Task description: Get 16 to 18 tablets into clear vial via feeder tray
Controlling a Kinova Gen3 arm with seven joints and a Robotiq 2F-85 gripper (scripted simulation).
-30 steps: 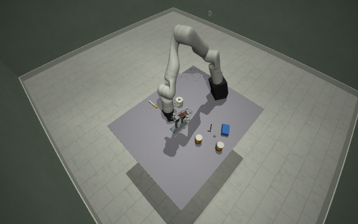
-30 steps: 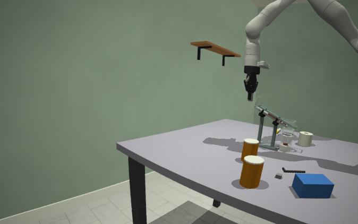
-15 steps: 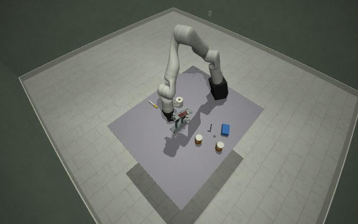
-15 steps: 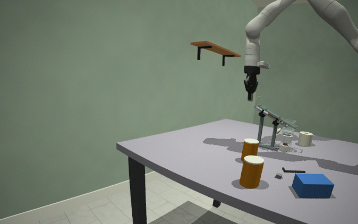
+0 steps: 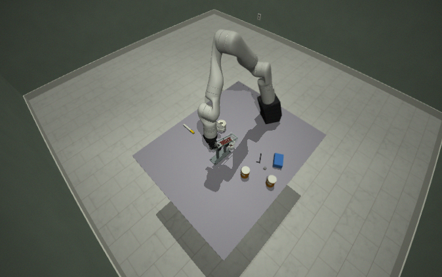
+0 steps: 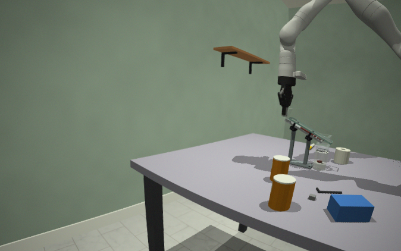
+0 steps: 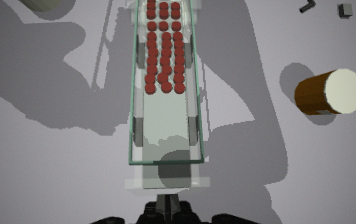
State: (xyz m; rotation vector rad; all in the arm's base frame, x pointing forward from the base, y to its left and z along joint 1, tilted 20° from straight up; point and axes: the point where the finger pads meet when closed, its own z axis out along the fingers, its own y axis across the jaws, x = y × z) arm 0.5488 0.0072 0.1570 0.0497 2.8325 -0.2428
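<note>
Now: hand 80 mm past the feeder tray and 50 mm above it. Also, from my hand: black hex key 230 mm to the left, 230 mm behind, 200 mm below; clear vial 180 mm behind, 160 mm below, 10 mm to the left; white roll 260 mm behind, 170 mm below, 160 mm to the right.
</note>
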